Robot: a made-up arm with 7 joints. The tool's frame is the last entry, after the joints.
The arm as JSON. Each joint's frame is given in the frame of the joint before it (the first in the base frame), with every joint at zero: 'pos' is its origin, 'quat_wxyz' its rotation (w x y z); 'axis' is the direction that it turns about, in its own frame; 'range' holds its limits. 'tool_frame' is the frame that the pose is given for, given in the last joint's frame.
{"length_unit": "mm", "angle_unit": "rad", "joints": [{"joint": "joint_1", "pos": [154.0, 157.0, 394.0], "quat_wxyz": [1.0, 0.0, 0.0, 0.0], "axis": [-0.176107, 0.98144, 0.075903], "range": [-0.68, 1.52]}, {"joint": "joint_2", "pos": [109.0, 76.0, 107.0], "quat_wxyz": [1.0, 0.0, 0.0, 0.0], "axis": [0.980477, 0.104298, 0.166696], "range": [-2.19, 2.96]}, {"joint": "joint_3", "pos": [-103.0, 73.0, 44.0], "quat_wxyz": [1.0, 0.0, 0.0, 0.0], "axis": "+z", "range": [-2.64, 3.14]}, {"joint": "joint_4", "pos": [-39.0, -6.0, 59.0], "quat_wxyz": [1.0, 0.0, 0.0, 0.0], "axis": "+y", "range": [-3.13, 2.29]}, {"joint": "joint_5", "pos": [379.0, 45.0, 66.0], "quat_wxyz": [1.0, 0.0, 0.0, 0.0], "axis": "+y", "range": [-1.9, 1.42]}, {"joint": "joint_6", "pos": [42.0, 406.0, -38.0], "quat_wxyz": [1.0, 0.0, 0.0, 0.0], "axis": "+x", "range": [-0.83, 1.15]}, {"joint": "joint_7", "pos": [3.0, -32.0, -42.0], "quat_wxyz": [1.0, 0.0, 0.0, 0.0], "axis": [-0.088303, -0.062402, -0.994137], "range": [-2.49, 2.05]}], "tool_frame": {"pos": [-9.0, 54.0, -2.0], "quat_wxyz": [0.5, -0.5, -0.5, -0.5]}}
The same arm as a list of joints. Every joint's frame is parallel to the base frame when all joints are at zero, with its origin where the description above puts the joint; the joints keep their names.
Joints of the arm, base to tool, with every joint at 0 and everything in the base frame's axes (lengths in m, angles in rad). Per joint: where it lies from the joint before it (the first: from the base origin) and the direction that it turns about. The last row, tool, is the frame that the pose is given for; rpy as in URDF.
joint_1: axis -0.176107 0.98144 0.075903 xyz 0.154 0.157 0.394
joint_2: axis 0.980477 0.104298 0.166696 xyz 0.109 0.076 0.107
joint_3: axis +z xyz -0.103 0.073 0.044
joint_4: axis +y xyz -0.039 -0.006 0.059
joint_5: axis +y xyz 0.379 0.045 0.066
joint_6: axis +x xyz 0.042 0.406 -0.038
joint_7: axis -0.088303 -0.062402 -0.994137 xyz 0.003 -0.032 -0.042
tool: xyz -0.009 0.054 -0.002 rpy -1.5708 -1.5708 0
Joint limits (rad, base to tool): -0.68..1.52 -2.19..2.96 -2.64..3.14 -3.13..2.29 -1.9..1.42 -0.83..1.15 -2.49..2.05

